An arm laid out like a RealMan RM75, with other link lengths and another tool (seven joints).
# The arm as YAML. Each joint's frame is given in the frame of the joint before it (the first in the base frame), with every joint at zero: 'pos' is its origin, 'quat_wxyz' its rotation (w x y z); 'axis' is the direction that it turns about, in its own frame. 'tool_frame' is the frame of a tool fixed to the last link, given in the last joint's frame.
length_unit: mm
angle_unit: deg
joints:
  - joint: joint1
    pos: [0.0, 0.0, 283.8]
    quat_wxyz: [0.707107, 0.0, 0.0, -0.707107]
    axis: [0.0, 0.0, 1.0]
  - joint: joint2
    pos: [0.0, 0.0, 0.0]
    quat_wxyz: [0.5, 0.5, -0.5, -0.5]
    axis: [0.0, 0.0, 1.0]
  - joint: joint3
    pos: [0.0, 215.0, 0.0]
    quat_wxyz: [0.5, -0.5, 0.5, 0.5]
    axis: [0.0, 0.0, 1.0]
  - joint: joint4
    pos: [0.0, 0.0, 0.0]
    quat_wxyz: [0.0, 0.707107, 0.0, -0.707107]
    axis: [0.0, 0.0, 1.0]
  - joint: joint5
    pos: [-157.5, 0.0, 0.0]
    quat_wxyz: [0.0, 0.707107, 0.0, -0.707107]
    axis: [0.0, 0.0, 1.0]
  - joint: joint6
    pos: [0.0, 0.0, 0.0]
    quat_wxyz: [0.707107, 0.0, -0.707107, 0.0]
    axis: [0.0, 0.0, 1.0]
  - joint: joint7
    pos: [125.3, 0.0, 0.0]
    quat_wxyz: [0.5, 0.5, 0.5, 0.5]
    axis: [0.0, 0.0, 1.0]
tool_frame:
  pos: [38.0, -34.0, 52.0]
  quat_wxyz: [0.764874, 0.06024, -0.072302, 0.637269]
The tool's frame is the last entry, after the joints.
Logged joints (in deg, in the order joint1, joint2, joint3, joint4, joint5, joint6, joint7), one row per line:
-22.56 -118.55 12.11 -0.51 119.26 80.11 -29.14
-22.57 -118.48 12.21 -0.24 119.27 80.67 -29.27
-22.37 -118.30 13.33 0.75 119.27 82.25 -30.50
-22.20 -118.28 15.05 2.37 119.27 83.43 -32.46
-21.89 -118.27 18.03 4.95 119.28 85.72 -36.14
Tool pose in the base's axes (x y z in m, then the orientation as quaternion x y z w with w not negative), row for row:
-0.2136 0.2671 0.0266 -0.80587 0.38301 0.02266 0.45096
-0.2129 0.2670 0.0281 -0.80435 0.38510 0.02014 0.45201
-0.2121 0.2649 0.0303 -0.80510 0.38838 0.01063 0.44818
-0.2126 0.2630 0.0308 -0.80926 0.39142 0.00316 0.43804
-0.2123 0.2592 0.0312 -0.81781 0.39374 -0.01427 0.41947
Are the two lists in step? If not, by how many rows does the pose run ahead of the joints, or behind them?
They are in step.
